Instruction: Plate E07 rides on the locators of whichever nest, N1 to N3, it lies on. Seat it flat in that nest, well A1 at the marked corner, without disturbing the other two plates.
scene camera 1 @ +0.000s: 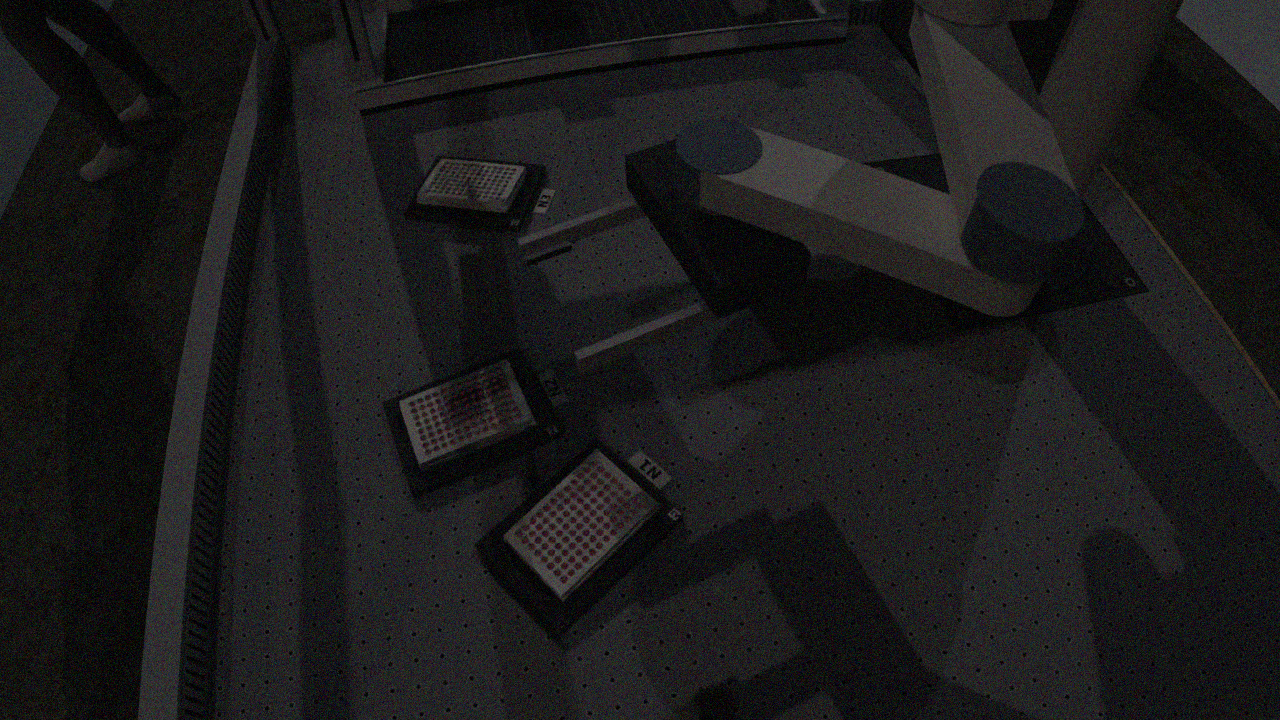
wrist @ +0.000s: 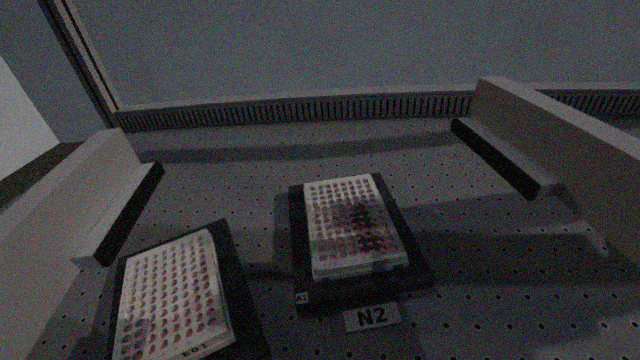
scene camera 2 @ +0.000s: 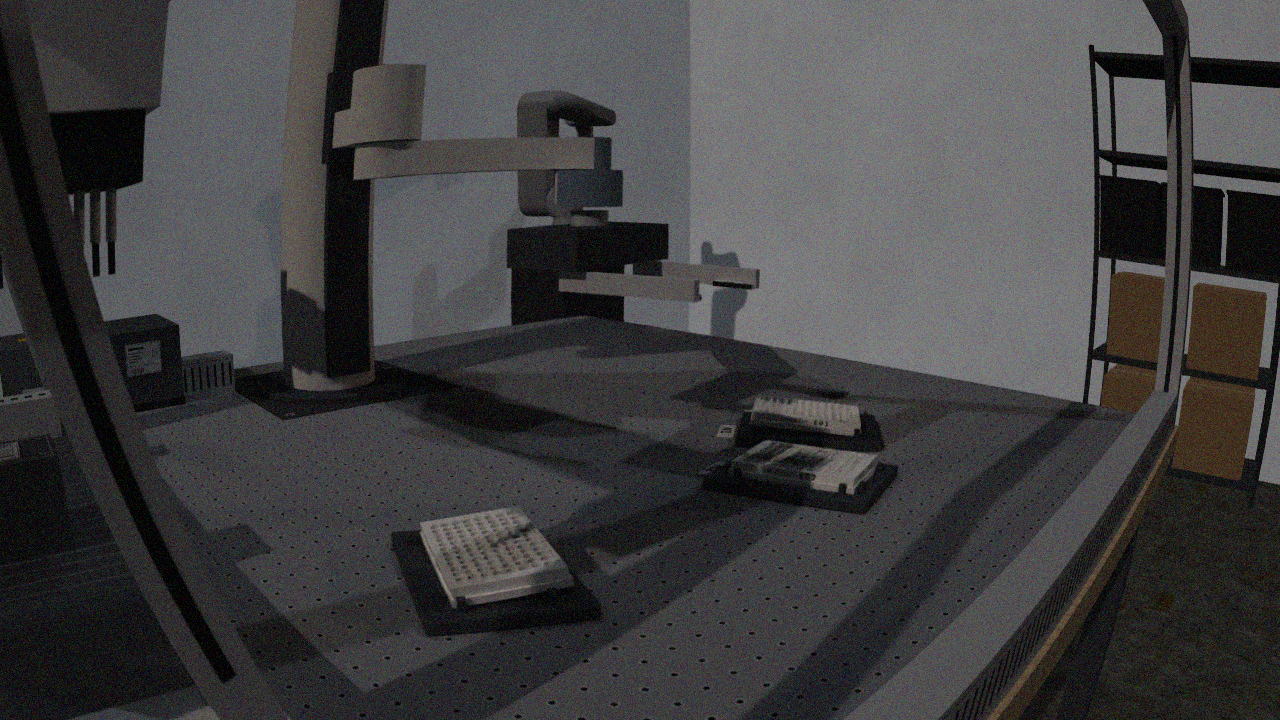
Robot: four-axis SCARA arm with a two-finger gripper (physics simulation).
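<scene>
My gripper [scene camera 1: 550,300] [scene camera 2: 727,284] [wrist: 306,123] is open and empty, raised well above the table. Its fingers stand wide apart. The plate on N2 [scene camera 1: 465,411] [scene camera 2: 805,465] [wrist: 352,225] lies in its dark nest, with small A1 tag [scene camera 1: 551,431] [wrist: 301,298]; its number is unreadable, and it looks about level in the wrist view. The plate on N1 [scene camera 1: 581,523] [scene camera 2: 803,415] [wrist: 170,295] reads E01. The plate on N3 [scene camera 1: 471,181] [scene camera 2: 492,550] lies in its nest, number unreadable. I cannot tell which plate is E07, nor exactly how each sits on its locators.
The pale arm link [scene camera 1: 832,183] [scene camera 2: 474,156] reaches from the column [scene camera 2: 308,205]. The N1 and N2 nests stand close together. A slotted rail [wrist: 300,110] runs along the table edge. Dark equipment [scene camera 1: 572,31] stands by the N3 side. A shelf rack [scene camera 2: 1095,223] stands beyond the table.
</scene>
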